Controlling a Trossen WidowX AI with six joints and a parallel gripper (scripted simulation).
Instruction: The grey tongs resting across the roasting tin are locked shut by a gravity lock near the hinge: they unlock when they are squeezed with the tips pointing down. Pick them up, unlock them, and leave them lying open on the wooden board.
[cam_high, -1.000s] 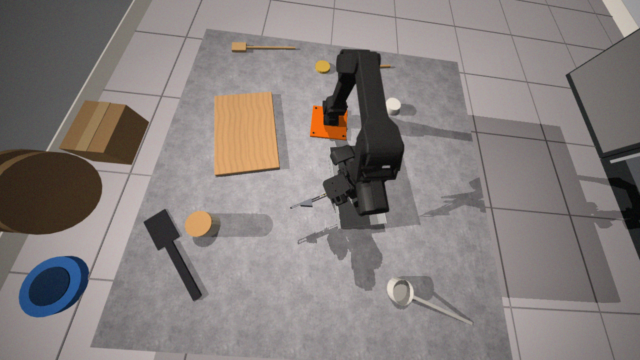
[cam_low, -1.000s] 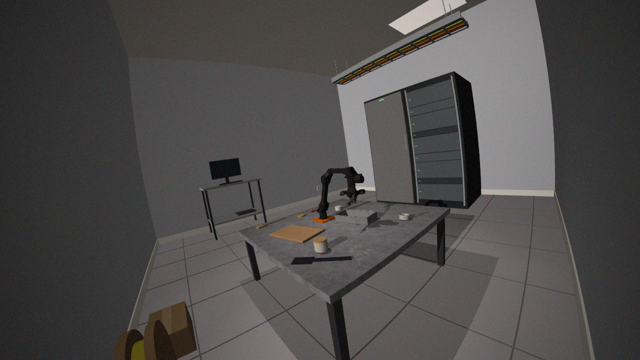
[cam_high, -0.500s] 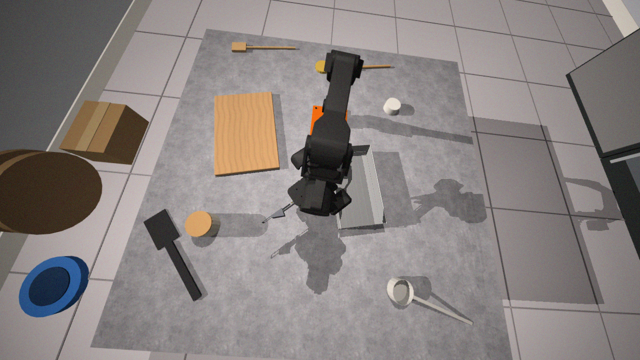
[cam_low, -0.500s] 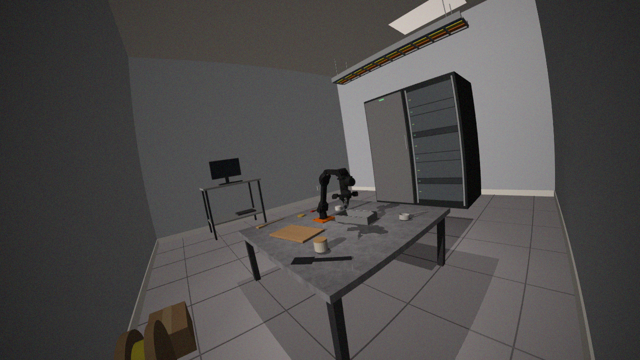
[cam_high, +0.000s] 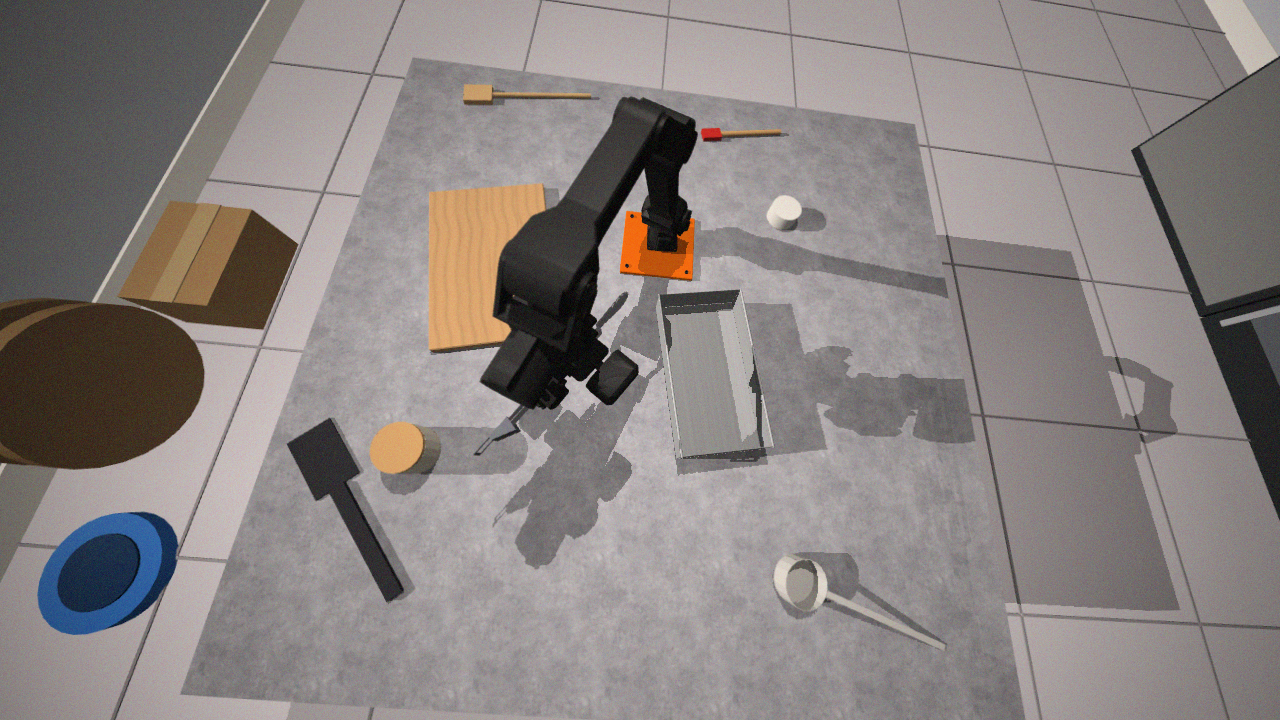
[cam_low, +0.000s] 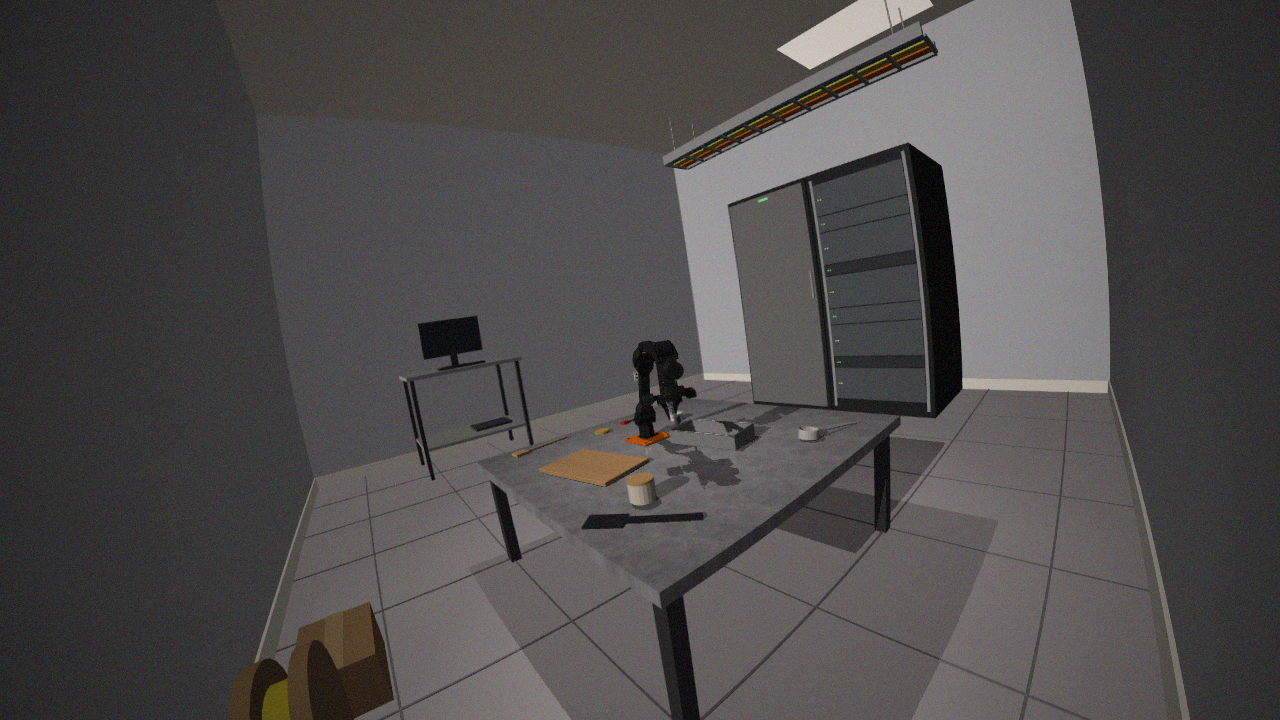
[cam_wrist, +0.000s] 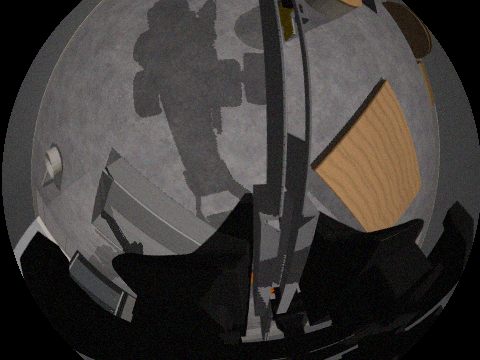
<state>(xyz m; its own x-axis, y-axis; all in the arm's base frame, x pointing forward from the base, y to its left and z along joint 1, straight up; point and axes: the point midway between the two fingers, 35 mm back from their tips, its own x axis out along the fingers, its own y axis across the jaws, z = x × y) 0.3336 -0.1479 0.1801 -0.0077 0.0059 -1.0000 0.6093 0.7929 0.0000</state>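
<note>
My gripper tip is now 250 mm past the wooden board, 200 mm to the left of it and 150 mm above it. From my gripper tip the other things lie so: black spatula: 380 mm to the right, 210 mm ahead, 150 mm below; grey roasting tin: 240 mm to the left, 130 mm below, 30 mm behind; small yellow lock: 70 mm ahead, 50 mm to the right, 40 mm above.
</note>
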